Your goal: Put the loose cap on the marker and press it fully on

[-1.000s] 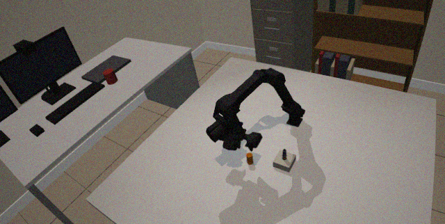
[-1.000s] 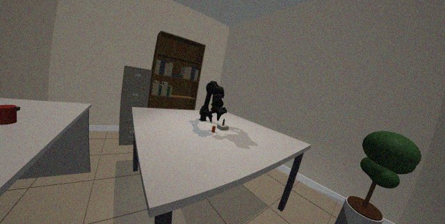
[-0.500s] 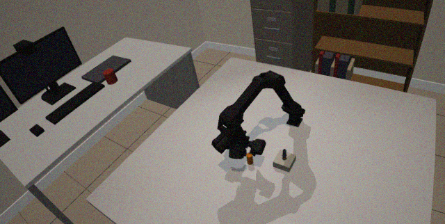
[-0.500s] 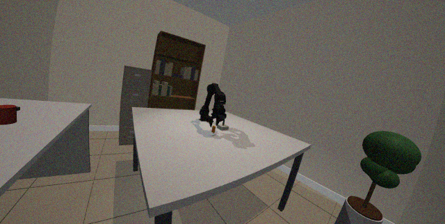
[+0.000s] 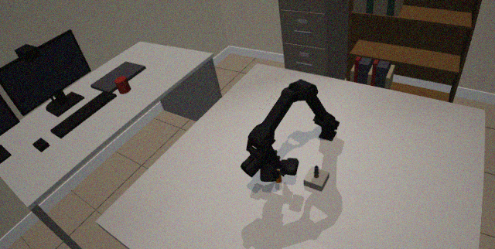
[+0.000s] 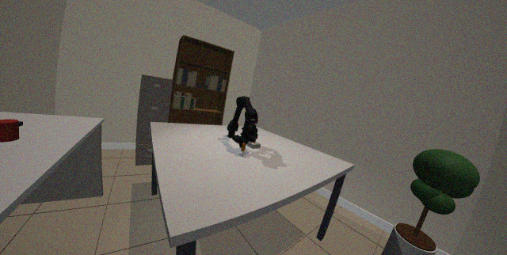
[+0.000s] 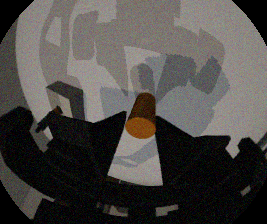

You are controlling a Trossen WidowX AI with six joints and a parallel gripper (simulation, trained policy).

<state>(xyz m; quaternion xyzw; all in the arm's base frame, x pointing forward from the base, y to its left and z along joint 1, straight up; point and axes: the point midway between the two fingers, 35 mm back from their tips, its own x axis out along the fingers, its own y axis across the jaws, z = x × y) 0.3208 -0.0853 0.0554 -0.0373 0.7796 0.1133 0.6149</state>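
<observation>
Now: gripper tip 140 mm to the right of the dark marker, 50 mm below it and 50 mm past it. From my gripper tip the other things lie so: orange cap: 10 mm ahead; then pale holder block: 140 mm to the left, 50 mm behind, 10 mm below.
</observation>
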